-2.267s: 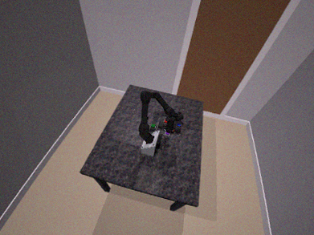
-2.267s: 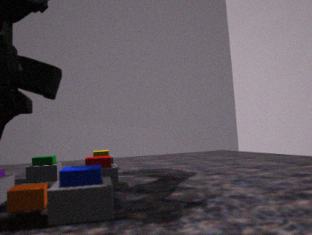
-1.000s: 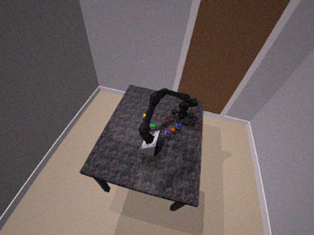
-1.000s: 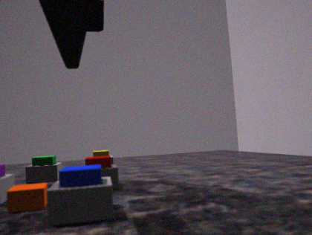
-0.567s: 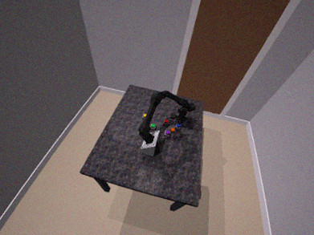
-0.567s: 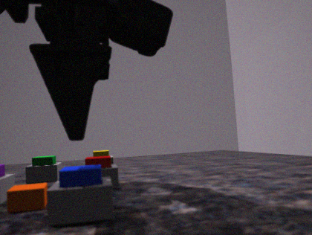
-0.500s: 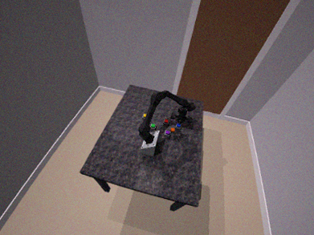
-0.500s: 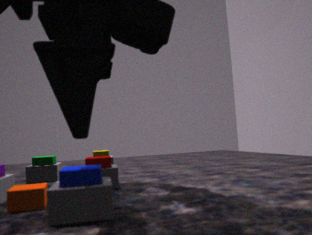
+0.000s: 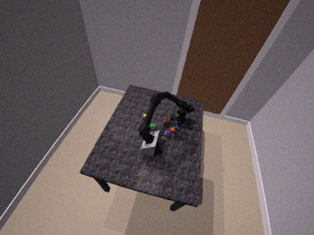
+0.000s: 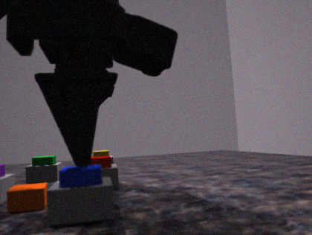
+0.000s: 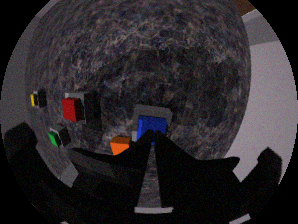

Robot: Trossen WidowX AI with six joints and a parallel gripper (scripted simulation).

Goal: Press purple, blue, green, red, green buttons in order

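My gripper tip is 1 cm above the blue button. Round my gripper tip: purple button 12 cm behind, 8 cm to the left, 1 cm below; then red button 1 cm ahead, 13 cm to the left, 1 cm below; then orange block 6 cm behind, 4 cm to the left, 3 cm below.
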